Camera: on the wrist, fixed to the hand. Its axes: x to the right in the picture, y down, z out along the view.
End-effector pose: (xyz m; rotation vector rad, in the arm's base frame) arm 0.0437 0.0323 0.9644 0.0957 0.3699 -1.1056
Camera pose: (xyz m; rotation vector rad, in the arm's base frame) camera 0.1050 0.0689 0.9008 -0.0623 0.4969 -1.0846
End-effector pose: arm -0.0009 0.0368 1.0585 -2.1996 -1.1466 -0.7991
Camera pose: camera 0.0577 -0.0310 1.0916 -2.3271 -1.1228 -0.9766
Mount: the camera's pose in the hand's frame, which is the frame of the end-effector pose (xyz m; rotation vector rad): 0.0144 0.0776 -0.0539 -0.1897 0.0247 -0.0200
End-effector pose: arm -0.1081 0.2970 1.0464 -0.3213 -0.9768 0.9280
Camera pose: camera -0.1014 0.3627 0.9773 -0.4810 -1.0458 0.8129
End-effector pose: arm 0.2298 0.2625 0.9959 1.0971 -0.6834 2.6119
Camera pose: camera 0.1575 0.2227 0.9477 1.0082 -0.8888 2.4791
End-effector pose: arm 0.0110 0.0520 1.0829 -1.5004 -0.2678 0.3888
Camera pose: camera 0.0395 0.0109 1.0015 -1.6862 -0.3066 0.3358
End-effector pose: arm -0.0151 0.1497 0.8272 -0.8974 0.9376 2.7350
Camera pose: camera -0.0222 0.0544 0.8255 -0.9663 0.6769 2.8381
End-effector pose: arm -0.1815 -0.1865 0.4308 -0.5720 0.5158 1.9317
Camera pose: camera -0.2489 -0.2384 0.3873 -0.7201 0.3427 1.9690
